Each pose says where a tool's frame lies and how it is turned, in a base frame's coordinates. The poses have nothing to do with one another.
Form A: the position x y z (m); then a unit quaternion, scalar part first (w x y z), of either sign.
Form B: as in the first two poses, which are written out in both.
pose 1, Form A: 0.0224 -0.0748 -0.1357 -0.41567 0.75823 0.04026 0.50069
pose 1, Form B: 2.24 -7.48 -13.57; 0.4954 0.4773 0.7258; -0.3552 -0.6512 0.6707; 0.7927 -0.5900 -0.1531
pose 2, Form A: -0.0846 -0.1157 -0.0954 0.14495 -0.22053 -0.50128 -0.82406
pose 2, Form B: -8.46 -11.57 -9.54; -0.8607 0.4600 0.2181; -0.0178 -0.4554 0.8901; 0.5088 0.7622 0.4002
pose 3, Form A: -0.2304 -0.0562 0.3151 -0.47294 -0.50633 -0.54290 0.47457
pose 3, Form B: -23.04 -5.62 31.51; -0.0399 0.9987 0.0329; 0.1009 0.0368 -0.9942; -0.9941 -0.0364 -0.1022
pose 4, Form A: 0.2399 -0.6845 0.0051 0.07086 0.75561 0.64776 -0.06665
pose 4, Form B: 23.99 -68.45 0.51; 0.1519 0.9884 -0.0089; 0.9695 -0.1508 -0.1934; -0.1925 0.0207 -0.9811
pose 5, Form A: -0.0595 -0.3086 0.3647 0.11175 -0.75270 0.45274 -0.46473
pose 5, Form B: -5.95 -30.86 36.47; 0.1581 -0.5777 0.8008; -0.7854 -0.5651 -0.2526; 0.5984 -0.5890 -0.5431
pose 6, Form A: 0.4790 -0.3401 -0.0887 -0.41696 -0.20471 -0.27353 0.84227
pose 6, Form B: 47.90 -34.01 -8.87; -0.5685 0.8144 -0.1167; -0.5904 -0.5027 -0.6315; -0.5729 -0.2901 0.7666
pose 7, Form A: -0.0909 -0.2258 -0.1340 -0.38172 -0.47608 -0.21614 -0.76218
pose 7, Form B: -9.09 -22.58 -13.40; -0.2553 -0.3761 0.8907; 0.7877 -0.6151 -0.0340; 0.5607 0.6929 0.4533
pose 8, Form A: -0.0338 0.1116 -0.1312 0.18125 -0.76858 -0.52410 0.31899
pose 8, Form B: -3.38 11.16 -13.12; 0.2471 0.6900 -0.6803; 0.9213 -0.3849 -0.0558; -0.3004 -0.6130 -0.7308
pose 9, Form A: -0.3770 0.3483 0.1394 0.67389 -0.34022 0.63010 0.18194
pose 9, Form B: -37.70 34.83 13.94; 0.1397 -0.6740 0.7254; -0.1835 0.7023 0.6878; -0.9730 -0.2293 -0.0255
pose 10, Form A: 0.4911 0.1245 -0.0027 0.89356 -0.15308 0.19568 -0.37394
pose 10, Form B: 49.11 12.45 -0.27; 0.6438 0.6084 0.4642; -0.7282 0.6735 0.1272; -0.2352 -0.4199 0.8766
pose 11, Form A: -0.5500 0.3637 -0.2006 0.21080 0.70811 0.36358 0.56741
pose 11, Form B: -55.00 36.37 -20.06; 0.0917 0.2757 0.9569; 0.7541 -0.6467 0.1141; 0.6503 0.7111 -0.2672
